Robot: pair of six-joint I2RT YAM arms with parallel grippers.
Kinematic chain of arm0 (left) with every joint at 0, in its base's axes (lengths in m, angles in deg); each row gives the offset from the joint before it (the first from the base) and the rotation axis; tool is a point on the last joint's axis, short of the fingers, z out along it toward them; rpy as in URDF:
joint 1: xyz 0 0 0.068 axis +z
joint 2: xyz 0.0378 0.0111 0.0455 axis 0.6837 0.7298 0
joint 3: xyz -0.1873 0.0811 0.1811 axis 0.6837 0.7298 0
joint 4: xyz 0.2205 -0.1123 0.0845 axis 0.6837 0.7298 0
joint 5: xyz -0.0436 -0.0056 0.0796 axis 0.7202 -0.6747 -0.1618
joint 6: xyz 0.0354 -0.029 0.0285 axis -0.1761 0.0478 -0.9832
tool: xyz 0 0 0 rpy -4.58 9.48 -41.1
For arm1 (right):
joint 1: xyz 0 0 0.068 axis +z
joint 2: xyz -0.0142 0.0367 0.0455 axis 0.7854 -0.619 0
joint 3: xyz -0.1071 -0.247 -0.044 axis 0.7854 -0.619 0
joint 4: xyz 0.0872 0.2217 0.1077 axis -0.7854 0.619 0
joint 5: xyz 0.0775 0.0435 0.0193 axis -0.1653 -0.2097 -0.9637
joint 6: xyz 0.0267 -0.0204 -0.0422 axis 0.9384 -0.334 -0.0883
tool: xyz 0 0 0 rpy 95.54 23.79 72.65
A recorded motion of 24 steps. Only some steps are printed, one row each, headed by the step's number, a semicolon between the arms.
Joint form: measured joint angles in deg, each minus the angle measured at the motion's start. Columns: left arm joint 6, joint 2, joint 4, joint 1, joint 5, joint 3; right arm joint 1, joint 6, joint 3, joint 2, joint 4, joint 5.
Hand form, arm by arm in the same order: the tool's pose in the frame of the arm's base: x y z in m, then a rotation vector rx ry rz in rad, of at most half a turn. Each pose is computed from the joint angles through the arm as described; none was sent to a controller.
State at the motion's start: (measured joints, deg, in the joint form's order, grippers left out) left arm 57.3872 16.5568 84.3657 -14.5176 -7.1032 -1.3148; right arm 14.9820 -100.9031 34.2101 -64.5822 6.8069 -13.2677
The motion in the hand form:
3: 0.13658 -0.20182 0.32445 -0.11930 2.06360 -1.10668; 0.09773 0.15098 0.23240 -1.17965 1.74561 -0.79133
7: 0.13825 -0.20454 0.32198 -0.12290 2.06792 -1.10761; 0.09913 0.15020 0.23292 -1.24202 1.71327 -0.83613
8: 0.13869 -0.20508 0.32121 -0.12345 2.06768 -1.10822; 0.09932 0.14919 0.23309 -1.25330 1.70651 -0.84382
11: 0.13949 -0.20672 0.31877 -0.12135 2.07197 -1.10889; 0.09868 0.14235 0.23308 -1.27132 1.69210 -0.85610
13: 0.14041 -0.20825 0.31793 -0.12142 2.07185 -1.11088; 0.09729 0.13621 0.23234 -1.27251 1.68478 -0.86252
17: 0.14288 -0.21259 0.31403 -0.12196 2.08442 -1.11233; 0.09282 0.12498 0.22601 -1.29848 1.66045 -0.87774
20: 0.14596 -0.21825 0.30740 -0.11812 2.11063 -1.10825; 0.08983 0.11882 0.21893 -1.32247 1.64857 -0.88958
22: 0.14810 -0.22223 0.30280 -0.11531 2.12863 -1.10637; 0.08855 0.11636 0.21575 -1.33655 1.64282 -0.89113
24: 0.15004 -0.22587 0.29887 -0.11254 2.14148 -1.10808; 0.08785 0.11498 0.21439 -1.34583 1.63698 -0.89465
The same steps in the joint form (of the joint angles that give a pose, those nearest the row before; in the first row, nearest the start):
3: 0.33 0.39 -0.20 0.00 0.00 0.00; 0.00 -2.14 0.00 -0.39 -0.17 0.18
7: 0.59 1.16 -0.87 0.00 0.07 0.11; -0.52 -6.73 -0.06 -0.22 -0.61 0.09
8: 0.61 1.31 -1.16 0.02 0.09 0.22; -0.72 -7.78 -0.22 0.11 -0.74 0.00
11: 0.66 1.75 -1.68 0.00 0.26 0.48; -1.51 -10.45 -1.35 2.36 -1.00 -0.41
13: 0.70 2.16 -2.14 0.00 0.33 0.48; -1.97 -11.76 -2.47 4.42 -1.05 -0.46
17: 1.05 3.43 -2.86 0.00 0.72 0.48; -2.27 -14.69 -5.44 8.42 -1.35 -0.65
20: 1.42 5.18 -3.41 0.00 1.42 0.53; -2.27 -16.02 -7.58 10.49 -1.37 -0.79
22: 1.68 6.43 -3.82 0.00 1.95 0.52; -2.27 -16.68 -8.50 11.39 -1.40 -1.07
24: 1.90 7.54 -4.44 0.00 2.45 0.55; -2.27 -17.29 -8.96 11.93 -1.42 -1.16

